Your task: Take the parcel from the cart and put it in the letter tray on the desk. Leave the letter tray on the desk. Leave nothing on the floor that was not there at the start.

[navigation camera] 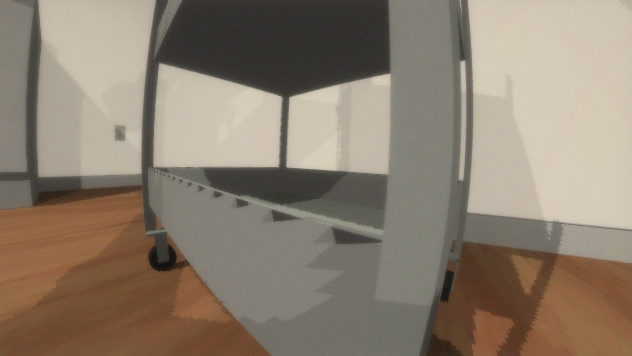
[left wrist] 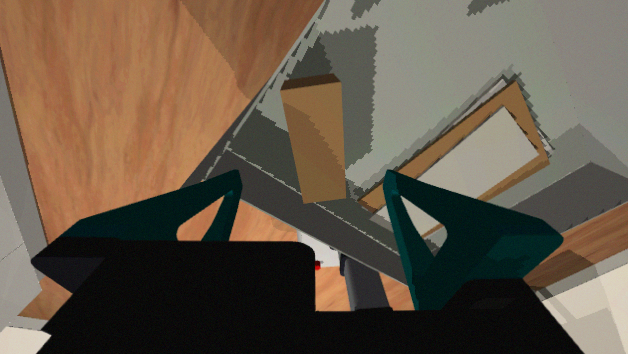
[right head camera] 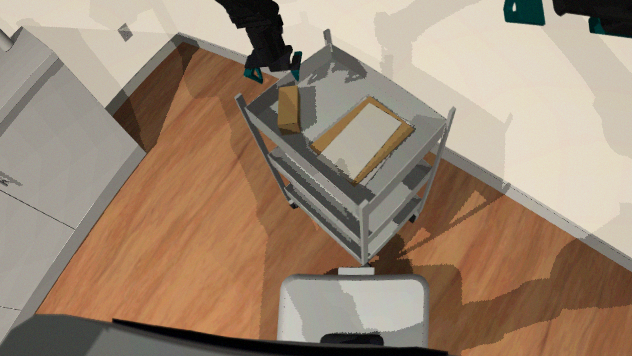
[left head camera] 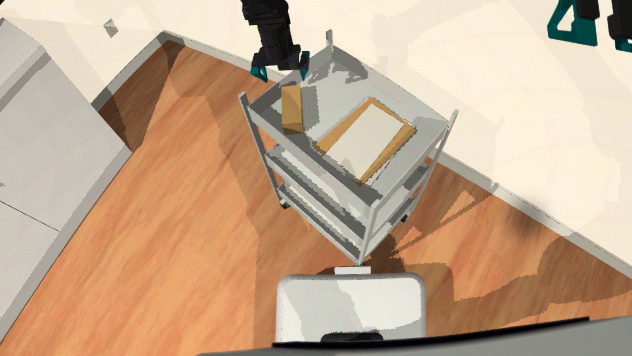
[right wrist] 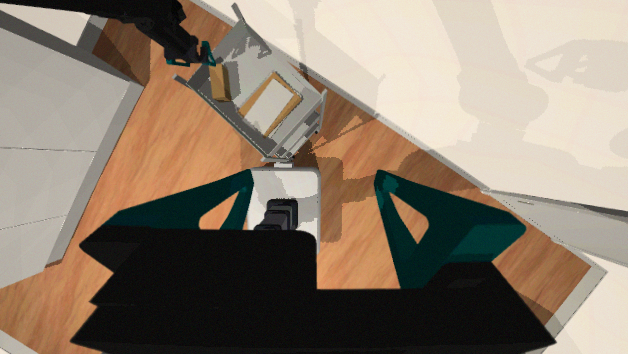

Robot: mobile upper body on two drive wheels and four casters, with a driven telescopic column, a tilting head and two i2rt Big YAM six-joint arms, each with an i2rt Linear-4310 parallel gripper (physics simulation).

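Frame: origin at the left arm's base, x ahead, y left, z up, level; centimetres.
Seen in the pictures: left gripper, fingertip midpoint: (left wrist: 312,177) (right head camera: 279,80) (left head camera: 285,80) (right wrist: 202,64); right gripper, fingertip midpoint: (right head camera: 549,20) (left head camera: 583,38) (right wrist: 313,176).
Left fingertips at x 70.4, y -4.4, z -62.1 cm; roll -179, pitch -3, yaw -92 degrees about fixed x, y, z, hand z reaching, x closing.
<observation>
A point is followed by its place in that frame.
The parcel, a long brown box (left head camera: 291,107) {x 66.9, y -5.4, z -69.5 cm} (right head camera: 288,107) {x 67.0, y -5.6, z -69.5 cm} (left wrist: 320,140) {x 69.6, y -5.4, z -69.5 cm} (right wrist: 220,82) {x 67.6, y -6.7, z -69.5 cm}, lies on the top shelf of the grey cart (left head camera: 367,230) {x 36.4, y -24.7, z -79.0 cm} (right head camera: 364,230) {x 36.5, y -25.4, z -78.7 cm} (left wrist: 300,212) {x 58.5, y -2.7, z -71.0 cm} (navigation camera: 420,150), near its left corner in the head views. My left gripper (left head camera: 284,79) {x 70.4, y -4.4, z -62.1 cm} (right head camera: 279,80) {x 70.4, y -4.4, z -62.1 cm} (left wrist: 312,177) {x 70.4, y -4.4, z -62.1 cm} (right wrist: 202,64) {x 70.4, y -4.4, z -62.1 cm} is open and empty, above the shelf's edge by the parcel's far end in the head views. In the left wrist view the parcel shows beyond and between its fingertips. My right gripper (left head camera: 602,37) {x 35.2, y -44.7, z -13.0 cm} (right head camera: 567,22) {x 35.2, y -44.7, z -13.0 cm} (right wrist: 313,176) {x 35.2, y -44.7, z -13.0 cm} is open and empty, away from the cart. The letter tray does not show.
A white sheet (left head camera: 370,140) {x 58.8, y -25.9, z -73.4 cm} (right head camera: 362,135) {x 60.1, y -24.9, z -73.4 cm} (left wrist: 475,150) {x 65.4, y -26.0, z -73.4 cm} lies on brown envelopes beside the parcel. Grey cabinets (left head camera: 50,135) {x 74.4, y 104.6, z -84.2 cm} (right head camera: 65,135) {x 75.1, y 104.1, z -83.7 cm} stand at the left. A pale wall runs behind the cart. My white base (left head camera: 350,305) {x 20.6, y -21.8, z -115.0 cm} (right head camera: 352,305) {x 20.9, y -21.9, z -114.9 cm} is close to the cart's near corner.
</observation>
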